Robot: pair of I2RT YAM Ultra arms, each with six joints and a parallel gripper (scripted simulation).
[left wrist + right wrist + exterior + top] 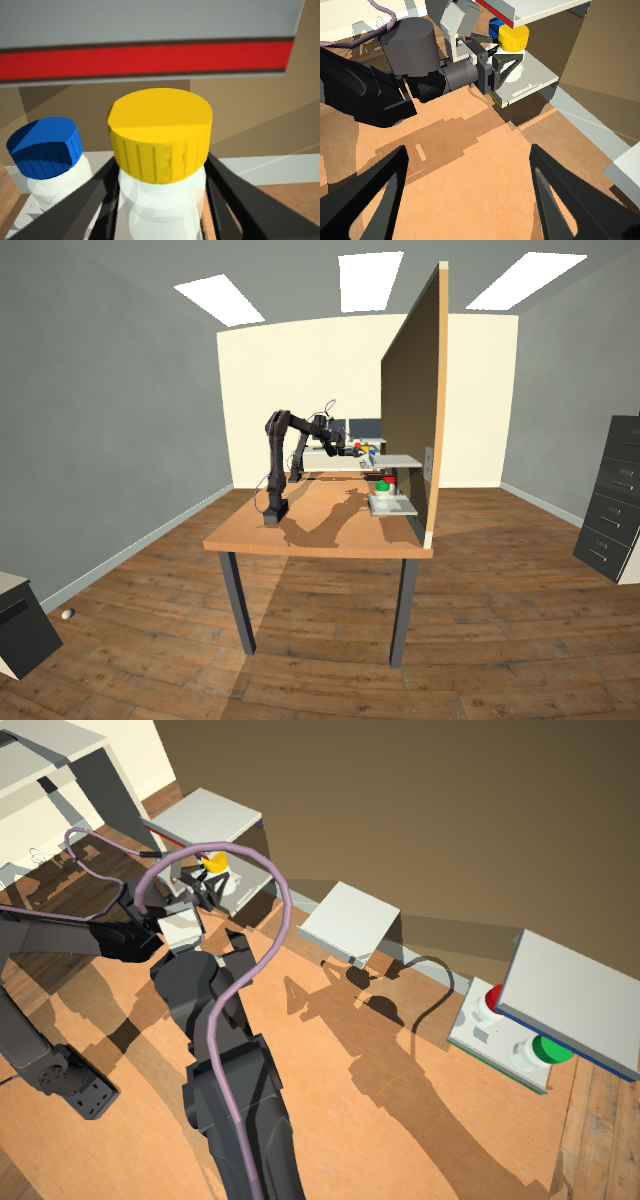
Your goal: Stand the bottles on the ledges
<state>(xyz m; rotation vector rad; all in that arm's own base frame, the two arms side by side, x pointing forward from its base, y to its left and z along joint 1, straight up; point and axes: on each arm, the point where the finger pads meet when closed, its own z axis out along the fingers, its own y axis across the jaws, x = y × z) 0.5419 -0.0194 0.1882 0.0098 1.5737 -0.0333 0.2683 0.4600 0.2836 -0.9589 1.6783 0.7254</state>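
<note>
The blue-capped bottle is 9 cm to the left of my left hand, 6 cm below it and 6 cm ahead of it. The rest, counted from my left hand: yellow-capped bottle: 2 cm below; red-capped bottle: 68 cm to the right, 6 cm below, 1 cm behind; brown wall: 36 cm to the right, 24 cm above, 12 cm ahead.
</note>
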